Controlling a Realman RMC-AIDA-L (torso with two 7-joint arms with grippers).
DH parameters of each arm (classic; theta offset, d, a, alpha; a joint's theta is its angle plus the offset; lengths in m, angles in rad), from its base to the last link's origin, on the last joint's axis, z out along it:
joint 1: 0 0.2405 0 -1.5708
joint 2: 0 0 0 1.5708
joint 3: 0 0.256 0 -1.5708
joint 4: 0 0 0 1.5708
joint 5: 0 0.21 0 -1.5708
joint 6: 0 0 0 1.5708
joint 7: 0 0.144 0 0
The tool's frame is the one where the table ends.
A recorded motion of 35 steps. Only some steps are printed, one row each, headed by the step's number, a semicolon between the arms.
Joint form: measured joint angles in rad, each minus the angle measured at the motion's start. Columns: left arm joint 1, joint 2, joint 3, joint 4, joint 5, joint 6, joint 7; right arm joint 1, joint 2, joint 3, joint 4, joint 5, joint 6, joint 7.
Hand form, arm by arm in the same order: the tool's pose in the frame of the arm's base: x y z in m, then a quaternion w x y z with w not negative. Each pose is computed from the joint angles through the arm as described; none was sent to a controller.
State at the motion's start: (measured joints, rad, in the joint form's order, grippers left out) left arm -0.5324 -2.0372 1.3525 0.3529 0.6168 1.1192 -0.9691; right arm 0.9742 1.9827 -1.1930 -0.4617 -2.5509 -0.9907 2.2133
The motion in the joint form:
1: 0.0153 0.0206 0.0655 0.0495 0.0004 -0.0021 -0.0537; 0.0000 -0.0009 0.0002 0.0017 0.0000 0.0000 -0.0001
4: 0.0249 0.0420 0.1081 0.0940 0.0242 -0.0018 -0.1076; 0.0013 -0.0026 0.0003 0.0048 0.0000 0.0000 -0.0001
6: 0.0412 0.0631 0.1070 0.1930 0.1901 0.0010 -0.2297; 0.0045 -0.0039 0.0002 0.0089 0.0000 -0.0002 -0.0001
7: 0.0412 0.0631 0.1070 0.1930 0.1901 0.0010 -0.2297; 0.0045 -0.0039 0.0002 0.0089 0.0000 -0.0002 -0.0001
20: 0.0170 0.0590 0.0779 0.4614 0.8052 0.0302 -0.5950; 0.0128 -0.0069 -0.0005 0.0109 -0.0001 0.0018 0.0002
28: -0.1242 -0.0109 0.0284 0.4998 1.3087 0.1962 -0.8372; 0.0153 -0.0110 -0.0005 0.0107 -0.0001 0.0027 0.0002
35: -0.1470 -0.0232 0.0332 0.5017 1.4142 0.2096 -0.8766; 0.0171 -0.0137 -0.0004 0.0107 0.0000 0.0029 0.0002
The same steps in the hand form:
1: -0.2440 0.3839 0.0008 0.33836 -0.79294 -0.26486 -0.43198; 0.2271 0.4423 -0.0270 0.22502 -0.91486 0.29213 -0.16452
4: -0.2386 0.3831 0.0032 0.31460 -0.80719 -0.25897 -0.42708; 0.2275 0.4425 -0.0266 0.22502 -0.91457 0.29261 -0.16524
6: -0.2279 0.3796 0.0036 0.26753 -0.84189 -0.24331 -0.40057; 0.2272 0.4428 -0.0264 0.22459 -0.91456 0.29253 -0.16601
7: -0.2279 0.3796 0.0036 0.26753 -0.84189 -0.24331 -0.40057; 0.2272 0.4428 -0.0264 0.22459 -0.91456 0.29253 -0.16601
20: -0.1954 0.3694 -0.0197 0.14613 -0.94138 -0.18727 -0.23954; 0.2244 0.4452 -0.0251 0.22696 -0.91511 0.28906 -0.16586
28: -0.1765 0.3577 -0.0565 0.03370 -0.98399 -0.16238 -0.06521; 0.2238 0.4469 -0.0230 0.22953 -0.91487 0.28775 -0.16593
35: -0.1795 0.3562 -0.0627 0.02547 -0.98697 -0.15792 -0.01713; 0.2234 0.4479 -0.0217 0.23101 -0.91473 0.28697 -0.16596

